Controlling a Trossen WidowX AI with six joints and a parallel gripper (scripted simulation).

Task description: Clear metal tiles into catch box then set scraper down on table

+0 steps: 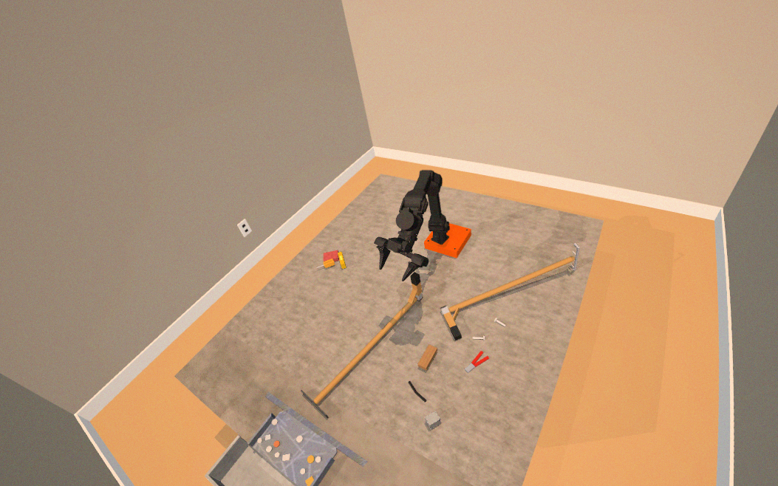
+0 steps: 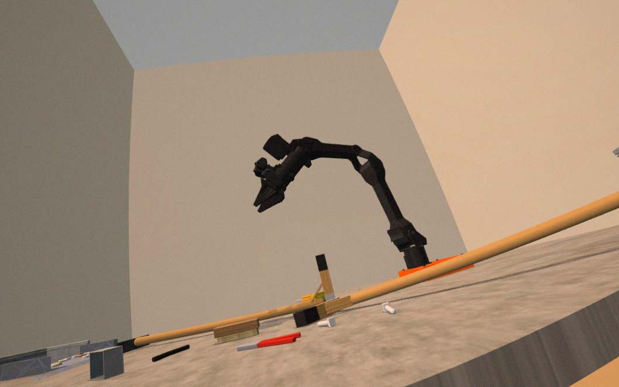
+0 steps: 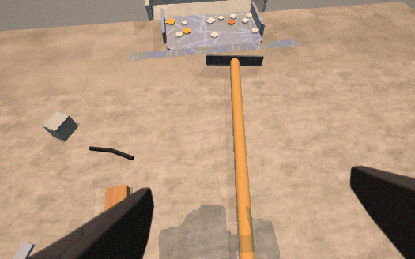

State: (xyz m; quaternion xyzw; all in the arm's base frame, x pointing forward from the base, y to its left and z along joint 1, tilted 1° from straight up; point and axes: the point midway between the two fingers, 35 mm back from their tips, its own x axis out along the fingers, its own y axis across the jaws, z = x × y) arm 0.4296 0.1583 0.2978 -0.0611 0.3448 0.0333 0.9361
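Now: the long scraper 250 mm below my gripper tip, 130 mm ahead of it and 40 mm to the right of it. From my gripper tip the other things lie so: wooden block: 300 mm below, 160 mm to the left, 50 mm ahead; then grey cube: 310 mm to the left, 290 mm below, 210 mm ahead; then black strip: 310 mm below, 210 mm to the left, 170 mm ahead.
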